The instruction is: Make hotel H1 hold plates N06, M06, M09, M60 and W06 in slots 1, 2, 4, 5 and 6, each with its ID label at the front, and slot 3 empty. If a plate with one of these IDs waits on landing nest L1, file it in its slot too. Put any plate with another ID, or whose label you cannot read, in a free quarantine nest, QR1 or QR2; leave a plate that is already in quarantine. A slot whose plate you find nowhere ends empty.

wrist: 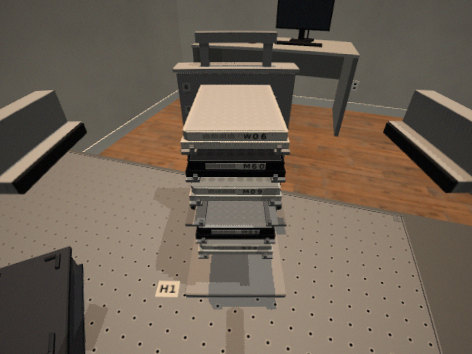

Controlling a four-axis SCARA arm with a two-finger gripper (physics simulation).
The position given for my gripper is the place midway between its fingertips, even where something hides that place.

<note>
In view: my gripper [235, 108], a plate W06 [222, 116], a plate M06 [225, 219], a plate M09 [210, 188], a plate N06 [214, 246] and a plate M60 [207, 162].
</note>
